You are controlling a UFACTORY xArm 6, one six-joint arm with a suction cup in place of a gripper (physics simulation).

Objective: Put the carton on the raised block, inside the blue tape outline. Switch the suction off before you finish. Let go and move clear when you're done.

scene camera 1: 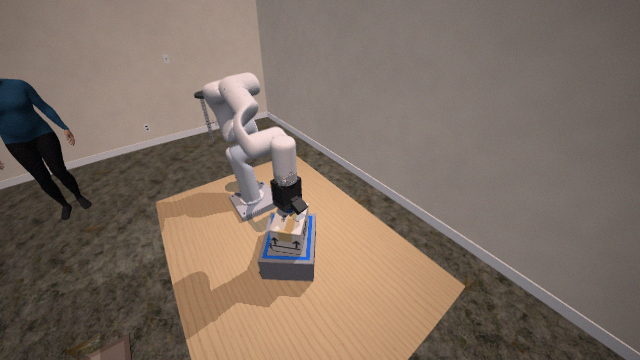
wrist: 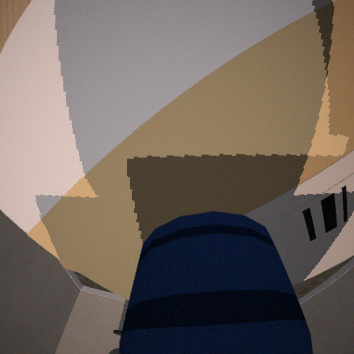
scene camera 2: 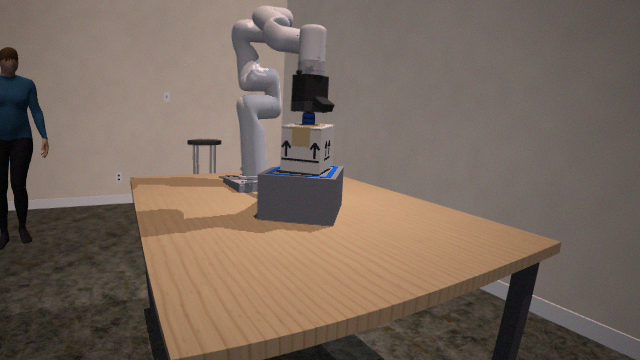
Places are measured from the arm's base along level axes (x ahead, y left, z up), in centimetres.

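Pixels of known places: hand at its tool point: (scene camera 1: 288, 212) (wrist: 205, 224); arm's base at its link origin: (scene camera 1: 252, 197) (scene camera 2: 254, 177).
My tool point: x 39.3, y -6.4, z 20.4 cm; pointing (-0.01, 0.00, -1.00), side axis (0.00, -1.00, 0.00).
Ahead of a thing's pixels: the offset from my tool point to its middle. "spot": to the spot under its first point. Level surfaces: height alone.
The white carton @[dz -4.8, dx +2.3, dy -1.5 cm] (scene camera 1: 281, 236) (scene camera 2: 299, 154) (wrist: 145, 65) with tan tape and black arrows is upright over the grey raised block @[dz -17.6, dx +0.6, dy -1.1 cm] (scene camera 1: 287, 270) (scene camera 2: 300, 198). Its base is at the block's top, touching or a hair above it; a thin dark shadow shows under it. In scene camera 1 its base lies within the blue tape outline @[spot: dz -11.6, dx +8.1, dy +3.0 cm] (scene camera 1: 310, 239) (scene camera 2: 332, 172), with blue visible at the left, front and right. My blue suction cup (scene camera 1: 290, 210) (scene camera 2: 308, 119) (wrist: 215, 270) is against the carton's top face, and the carton hangs on it or is still gripped by it. The outline's far side is partly hidden.
The block stands on a wooden table @[dz -23.6 cm] (scene camera 1: 370, 295) (scene camera 2: 350, 280), in front of the arm's base plate (scene camera 1: 243, 211) (scene camera 2: 241, 185). A person (scene camera 1: 22, 115) (scene camera 2: 17, 110) stands at the left beyond the table. A stool (scene camera 2: 204, 142) is behind, and a wall runs along the right.
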